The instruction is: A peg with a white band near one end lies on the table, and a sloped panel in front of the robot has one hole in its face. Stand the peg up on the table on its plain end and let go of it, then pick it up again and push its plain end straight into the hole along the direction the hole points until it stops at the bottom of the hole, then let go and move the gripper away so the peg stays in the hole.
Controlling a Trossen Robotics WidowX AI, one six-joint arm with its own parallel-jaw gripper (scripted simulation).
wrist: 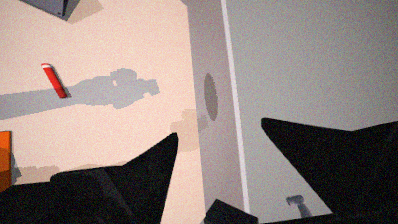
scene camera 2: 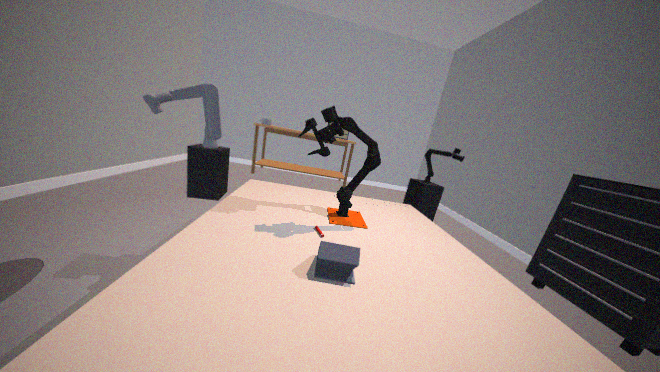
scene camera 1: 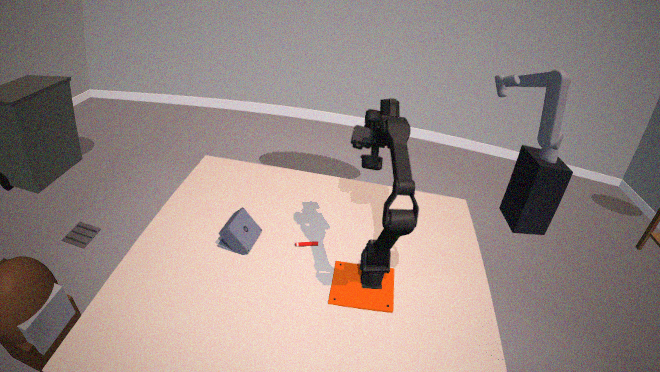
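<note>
A grey sloped panel [scene camera 1: 240, 241] is visible. The gripper [scene camera 1: 362, 143], [wrist: 218, 129] is open and holds nothing.
</note>
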